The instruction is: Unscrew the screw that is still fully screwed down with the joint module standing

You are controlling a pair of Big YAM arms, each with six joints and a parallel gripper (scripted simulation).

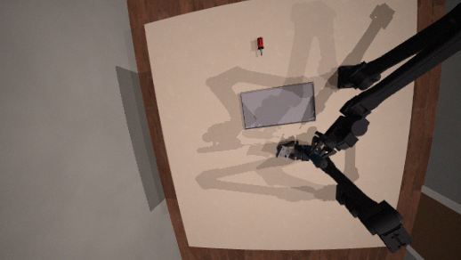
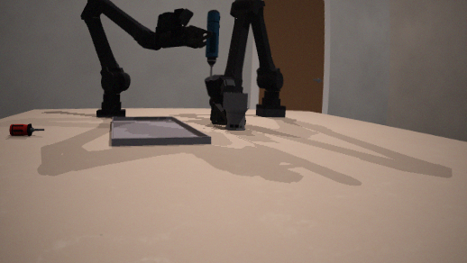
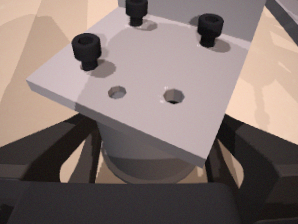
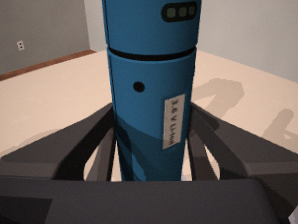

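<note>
The grey joint module is 1 cm above my left hand. Also, from my left hand: grey bracket (5 cm above); screwdriver bit (8 cm behind, 6 cm to the right, 14 cm above); shallow grey tray (1 cm ahead, 26 cm to the right, 2 cm below).
</note>
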